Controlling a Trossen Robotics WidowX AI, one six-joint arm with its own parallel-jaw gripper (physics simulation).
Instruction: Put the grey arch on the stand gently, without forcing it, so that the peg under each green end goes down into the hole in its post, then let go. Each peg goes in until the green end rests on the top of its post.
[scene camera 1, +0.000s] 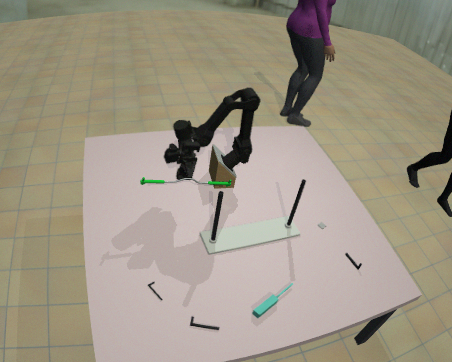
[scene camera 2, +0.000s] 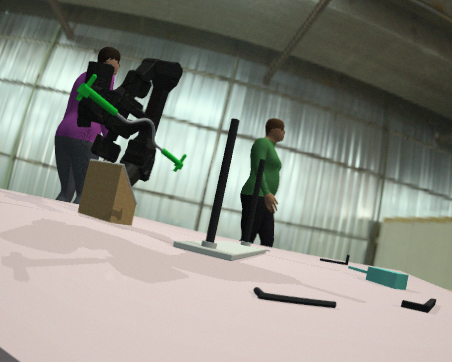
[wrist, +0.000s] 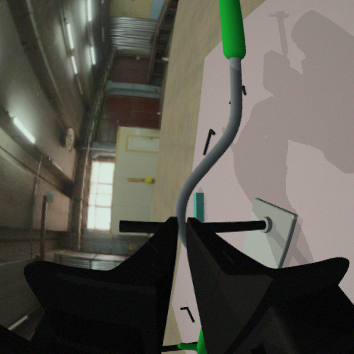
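Seen in the pictures: gripper, fingertip midpoint: (scene camera 1: 189, 178) (scene camera 2: 150, 123) (wrist: 181, 223); arm's base, link origin: (scene camera 1: 226, 163) (scene camera 2: 118, 183).
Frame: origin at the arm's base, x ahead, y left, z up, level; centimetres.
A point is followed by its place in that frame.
Observation:
The grey arch (scene camera 1: 172, 181) {x 23.3, y -25.3, z 9.4 cm} (scene camera 2: 150, 126) (wrist: 235, 100) {x 23.1, y -25.9, z 9.3 cm} is held at its middle by my gripper (scene camera 1: 186, 177) {x 23.5, y -19.0, z 10.9 cm} (wrist: 181, 223) {x 23.5, y -19.0, z 10.9 cm}, shut on its grey rod. One green end (scene camera 1: 152, 181) {x 24.4, y -32.7, z 10.3 cm} (scene camera 2: 102, 103) {x 24.4, y -32.4, z 9.5 cm} and the other green end (scene camera 1: 219, 183) {x 21.9, y -7.5, z 7.2 cm} (scene camera 2: 172, 158) {x 22.1, y -8.0, z 6.8 cm} are in the air; in scene camera 2 the arch slants down to the right. The stand's pale base (scene camera 1: 250, 237) {x 35.2, y 4.7, z -9.0 cm} (scene camera 2: 232, 251) {x 39.4, y -6.9, z -9.1 cm} (wrist: 270, 242) {x 33.5, y -8.0, z -9.1 cm} lies on the table, with two upright black posts, the left post (scene camera 1: 217, 217) {x 36.8, y -10.2, z 4.3 cm} (scene camera 2: 222, 185) {x 36.5, y -10.8, z 2.4 cm} and the right post (scene camera 1: 296, 202) {x 30.6, y 21.7, z 4.8 cm} (scene camera 2: 254, 205) {x 30.5, y 21.4, z 2.2 cm}. The arch is apart from both. The post holes are too small to see.
A brown slanted block (scene camera 1: 216, 170) {x 4.1, y -5.0, z -0.8 cm} (scene camera 2: 100, 192) {x -0.7, y -5.3, z -3.5 cm} stands by the arm's base. A teal screwdriver (scene camera 1: 266, 305) {x 68.5, y 3.1, z -7.4 cm} (scene camera 2: 386, 278) {x 68.0, y 0.7, z -8.8 cm} lies in front of the stand. Black bent keys (scene camera 1: 205, 326) (scene camera 2: 295, 299) and a small grey piece (scene camera 1: 322, 225) {x 30.2, y 39.0, z -10.0 cm} lie around on the table.

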